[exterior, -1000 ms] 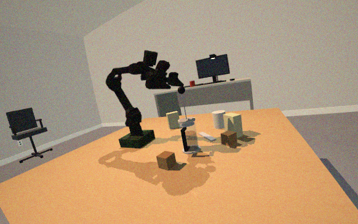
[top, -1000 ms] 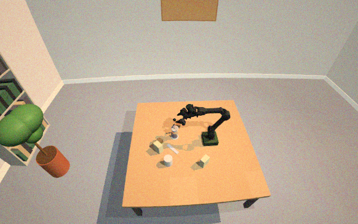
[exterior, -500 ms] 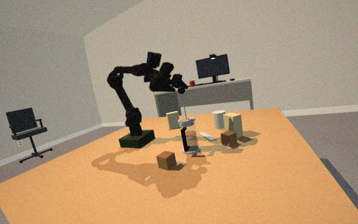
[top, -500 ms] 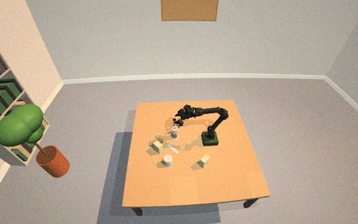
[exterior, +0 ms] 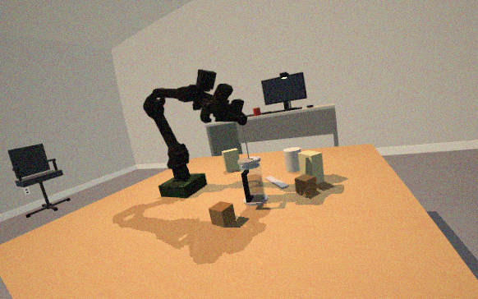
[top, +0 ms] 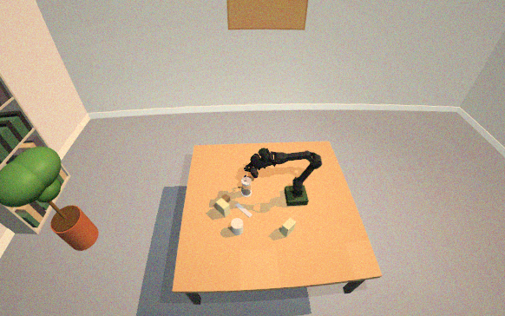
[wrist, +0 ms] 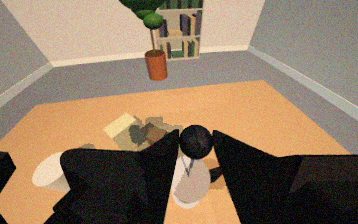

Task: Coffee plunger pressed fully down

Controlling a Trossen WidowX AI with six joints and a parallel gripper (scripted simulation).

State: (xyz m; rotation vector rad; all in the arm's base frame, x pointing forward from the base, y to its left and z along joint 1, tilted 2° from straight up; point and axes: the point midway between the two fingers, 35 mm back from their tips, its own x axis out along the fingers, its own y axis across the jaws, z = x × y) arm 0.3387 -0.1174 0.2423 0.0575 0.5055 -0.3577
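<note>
Now: gripper tip 1 cm past the coffee press, 1 cm to the left of it and 14 cm above it. Also, from my gripper tip: flat grey strip 5 cm ahead, 15 cm to the left, 27 cm below; then white cylinder 12 cm ahead, 31 cm to the left, 22 cm below.
</note>
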